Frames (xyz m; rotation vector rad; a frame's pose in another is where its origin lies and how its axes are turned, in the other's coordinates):
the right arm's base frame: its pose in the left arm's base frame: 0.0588 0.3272 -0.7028 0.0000 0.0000 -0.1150
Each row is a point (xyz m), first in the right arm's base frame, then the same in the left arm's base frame.
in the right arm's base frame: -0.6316 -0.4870 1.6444
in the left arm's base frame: -0.6245 -0.0841 0.9416
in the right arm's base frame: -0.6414 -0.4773 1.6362
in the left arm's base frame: -0.6331 -0.0733 0.9334
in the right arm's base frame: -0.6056 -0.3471 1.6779
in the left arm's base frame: -0.5826 0.0519 0.9751
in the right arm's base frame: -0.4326 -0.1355 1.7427
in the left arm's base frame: -0.3865 0.2422 1.0399
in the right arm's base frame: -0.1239 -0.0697 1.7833
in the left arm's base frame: -0.0723 0.2722 1.0805
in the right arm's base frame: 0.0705 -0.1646 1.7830
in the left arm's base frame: 0.1099 0.1556 1.0802
